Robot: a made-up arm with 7 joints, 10 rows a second.
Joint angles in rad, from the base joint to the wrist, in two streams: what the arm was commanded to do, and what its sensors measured. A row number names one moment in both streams.
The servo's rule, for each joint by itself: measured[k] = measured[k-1] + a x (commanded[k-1-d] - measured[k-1]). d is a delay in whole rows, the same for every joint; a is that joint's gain. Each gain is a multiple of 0.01, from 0.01 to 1. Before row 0 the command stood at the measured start. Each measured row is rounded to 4 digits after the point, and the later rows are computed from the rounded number. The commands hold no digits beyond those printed.
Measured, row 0:
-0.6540 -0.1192 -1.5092 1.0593 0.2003 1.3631 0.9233
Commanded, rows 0 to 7:
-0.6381 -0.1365 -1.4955 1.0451 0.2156 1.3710 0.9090
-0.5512 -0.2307 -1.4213 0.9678 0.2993 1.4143 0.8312
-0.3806 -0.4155 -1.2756 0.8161 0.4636 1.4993 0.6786
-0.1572 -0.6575 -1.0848 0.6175 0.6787 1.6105 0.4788
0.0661 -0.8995 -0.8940 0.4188 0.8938 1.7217 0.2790
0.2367 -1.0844 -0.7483 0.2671 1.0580 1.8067 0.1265
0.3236 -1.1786 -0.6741 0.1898 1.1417 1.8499 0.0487
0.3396 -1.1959 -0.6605 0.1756 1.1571 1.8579 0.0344
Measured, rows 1 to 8:
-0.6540 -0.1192 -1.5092 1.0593 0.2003 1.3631 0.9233
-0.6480 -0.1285 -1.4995 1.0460 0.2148 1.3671 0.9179
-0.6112 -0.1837 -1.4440 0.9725 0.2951 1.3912 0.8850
-0.5236 -0.3089 -1.3244 0.8255 0.4552 1.4463 0.8066
-0.3844 -0.4971 -1.1543 0.6300 0.6675 1.5300 0.6820
-0.2132 -0.7144 -0.9695 0.4315 0.8825 1.6278 0.5289
-0.0422 -0.9142 -0.8124 0.2770 1.0492 1.7190 0.3760
0.0968 -1.0570 -0.7142 0.1950 1.1371 1.7858 0.2516
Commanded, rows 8 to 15:
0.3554 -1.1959 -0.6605 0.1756 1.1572 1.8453 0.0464
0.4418 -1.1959 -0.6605 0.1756 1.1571 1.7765 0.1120
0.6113 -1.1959 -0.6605 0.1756 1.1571 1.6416 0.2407
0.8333 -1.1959 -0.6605 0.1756 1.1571 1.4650 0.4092
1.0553 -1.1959 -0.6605 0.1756 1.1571 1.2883 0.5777
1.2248 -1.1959 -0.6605 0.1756 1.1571 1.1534 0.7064
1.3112 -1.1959 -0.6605 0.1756 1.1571 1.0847 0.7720
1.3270 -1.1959 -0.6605 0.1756 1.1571 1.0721 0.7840
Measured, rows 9 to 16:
0.1891 -1.1320 -0.6761 0.1768 1.1561 1.8226 0.1691
0.2523 -1.1665 -0.6650 0.1757 1.1571 1.8342 0.1225
0.3243 -1.1824 -0.6618 0.1756 1.1571 1.8048 0.1185
0.4334 -1.1897 -0.6609 0.1756 1.1571 1.7216 0.1649
0.5854 -1.1930 -0.6606 0.1756 1.1571 1.5907 0.2577
0.7640 -1.1946 -0.6605 0.1756 1.1571 1.4365 0.3793
0.9391 -1.1953 -0.6605 0.1756 1.1571 1.2921 0.5036
1.0805 -1.1956 -0.6605 0.1756 1.1571 1.1863 0.6056

